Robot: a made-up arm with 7 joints. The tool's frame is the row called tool. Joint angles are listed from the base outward. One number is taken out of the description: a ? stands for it. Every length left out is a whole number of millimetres.
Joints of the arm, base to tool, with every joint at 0 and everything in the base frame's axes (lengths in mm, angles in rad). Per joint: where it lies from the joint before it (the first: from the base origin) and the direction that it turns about. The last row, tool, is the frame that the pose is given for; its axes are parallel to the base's.
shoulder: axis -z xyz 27 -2 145
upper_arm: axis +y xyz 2 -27 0
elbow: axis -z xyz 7 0 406
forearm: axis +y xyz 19 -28 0
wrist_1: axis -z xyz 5 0 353
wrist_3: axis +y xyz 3 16 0
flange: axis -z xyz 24 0 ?
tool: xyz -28 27 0
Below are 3 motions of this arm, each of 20 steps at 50 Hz.
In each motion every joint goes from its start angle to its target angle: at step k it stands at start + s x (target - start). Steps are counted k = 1, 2, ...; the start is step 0. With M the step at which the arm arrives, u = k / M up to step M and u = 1 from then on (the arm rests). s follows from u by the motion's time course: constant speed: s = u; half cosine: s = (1 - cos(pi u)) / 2; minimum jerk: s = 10 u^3 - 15 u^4 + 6 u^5.
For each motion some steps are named. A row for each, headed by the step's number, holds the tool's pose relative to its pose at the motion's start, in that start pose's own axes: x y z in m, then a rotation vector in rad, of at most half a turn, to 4 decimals.
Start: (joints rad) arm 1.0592 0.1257 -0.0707 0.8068 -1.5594 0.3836 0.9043
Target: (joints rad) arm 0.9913 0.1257 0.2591 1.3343 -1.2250 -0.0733 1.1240
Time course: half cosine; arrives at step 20
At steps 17, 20:
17: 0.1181 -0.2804 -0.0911 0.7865 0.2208 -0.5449
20: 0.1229 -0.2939 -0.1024 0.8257 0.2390 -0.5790

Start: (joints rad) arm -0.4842 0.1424 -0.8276 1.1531 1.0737 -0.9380 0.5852
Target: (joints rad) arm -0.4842 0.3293 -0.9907 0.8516 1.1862 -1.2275 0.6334
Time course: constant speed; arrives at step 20
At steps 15, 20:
15: 0.0093 -0.0560 0.0119 0.2759 -0.2012 -0.0877
20: 0.0158 -0.0749 0.0072 0.3686 -0.2549 -0.1272

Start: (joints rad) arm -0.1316 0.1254 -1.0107 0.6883 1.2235 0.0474 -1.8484
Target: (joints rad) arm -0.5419 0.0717 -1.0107 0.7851 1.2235 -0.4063 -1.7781
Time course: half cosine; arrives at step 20
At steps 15, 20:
15: 0.1402 0.1797 -0.0366 -0.5587 0.2898 0.1902
20: 0.1555 0.2114 -0.0531 -0.6590 0.3267 0.2290

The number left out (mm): 177
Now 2 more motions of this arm.
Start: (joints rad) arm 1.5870 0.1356 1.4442 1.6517 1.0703 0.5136 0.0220
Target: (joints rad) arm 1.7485 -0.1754 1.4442 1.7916 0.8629 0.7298 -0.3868
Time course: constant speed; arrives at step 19
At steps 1, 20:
1: 0.0107 0.0003 0.0035 -0.0160 0.0204 0.0447
20: 0.1924 0.0340 0.0332 -0.2598 0.4226 0.8294

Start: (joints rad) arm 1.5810 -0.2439 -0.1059 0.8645 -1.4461 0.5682 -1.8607
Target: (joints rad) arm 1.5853 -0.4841 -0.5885 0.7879 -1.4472 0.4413 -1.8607
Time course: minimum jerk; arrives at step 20
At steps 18, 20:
18: 0.1965 -0.2710 -0.0416 0.3526 0.3427 0.0593
20: 0.1981 -0.2735 -0.0426 0.3559 0.3452 0.0599

